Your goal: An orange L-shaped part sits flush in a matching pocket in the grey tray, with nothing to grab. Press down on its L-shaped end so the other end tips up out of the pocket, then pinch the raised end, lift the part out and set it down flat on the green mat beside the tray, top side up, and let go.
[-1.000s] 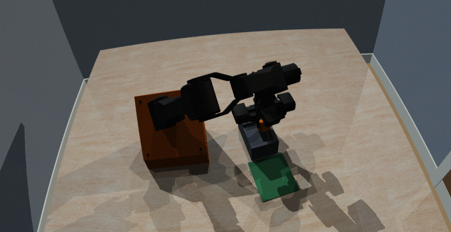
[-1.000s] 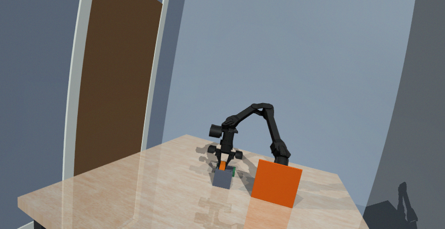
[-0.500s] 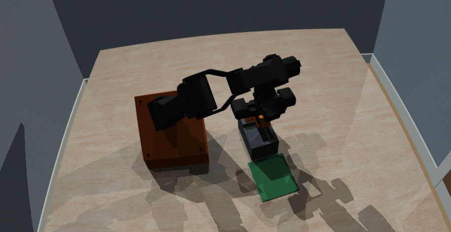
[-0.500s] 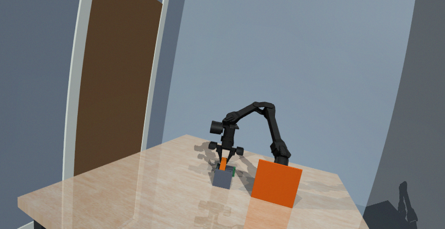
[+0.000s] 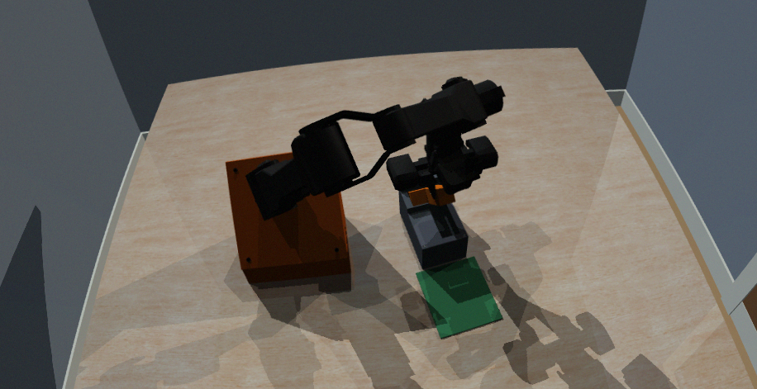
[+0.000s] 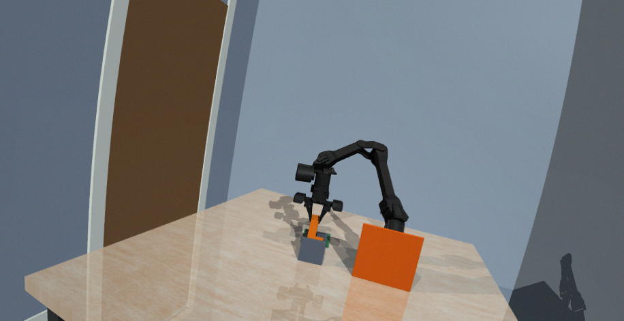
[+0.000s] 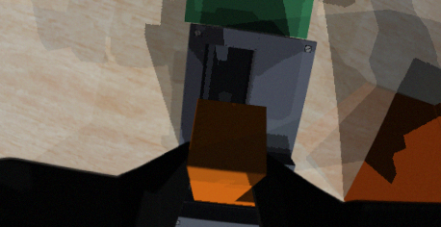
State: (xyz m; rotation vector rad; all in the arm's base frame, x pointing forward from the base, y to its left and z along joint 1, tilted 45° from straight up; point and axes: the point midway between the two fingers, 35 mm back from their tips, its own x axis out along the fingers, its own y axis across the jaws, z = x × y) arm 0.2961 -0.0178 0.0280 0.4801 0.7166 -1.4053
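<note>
Right now the green mat is 140 mm to the right of my gripper tip, 140 mm below it and 10 mm ahead of it. Also, from my gripper tip: orange L-shaped part: 30 mm to the left, 30 mm below, 20 mm behind.
</note>
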